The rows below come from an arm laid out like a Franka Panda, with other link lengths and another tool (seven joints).
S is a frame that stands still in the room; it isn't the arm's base.
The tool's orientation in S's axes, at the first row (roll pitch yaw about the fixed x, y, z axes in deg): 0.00 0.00 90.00
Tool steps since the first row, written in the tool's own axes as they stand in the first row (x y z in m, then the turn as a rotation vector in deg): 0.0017 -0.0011 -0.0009 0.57 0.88 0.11; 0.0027 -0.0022 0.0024 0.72 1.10 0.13; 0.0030 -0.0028 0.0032 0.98 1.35 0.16; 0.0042 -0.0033 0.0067 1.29 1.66 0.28; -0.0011 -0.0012 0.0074 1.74 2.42 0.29; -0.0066 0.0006 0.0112 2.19 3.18 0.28; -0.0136 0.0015 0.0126 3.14 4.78 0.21; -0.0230 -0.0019 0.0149 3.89 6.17 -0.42
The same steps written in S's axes. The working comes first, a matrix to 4 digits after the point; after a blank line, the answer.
The tool's axes in the first row as the columns of a matrix, in S's axes (used below as rounded here):
0.0000 -1.0000 0.0000
1.0000 0.0000 0.0000
0.0000 0.0000 1.0000

0.0011 0.0017 -0.0009 -0.88 0.57 0.11; 0.0022 0.0027 0.0024 -1.10 0.72 0.13; 0.0028 0.0030 0.0032 -1.35 0.98 0.16; 0.0033 0.0042 0.0067 -1.66 1.29 0.28; 0.0012 -0.0011 0.0074 -2.42 1.74 0.29; -0.0006 -0.0066 0.0112 -3.18 2.19 0.28; -0.0015 -0.0136 0.0126 -4.78 3.14 0.21; 0.0019 -0.0230 0.0149 -6.17 3.89 -0.42
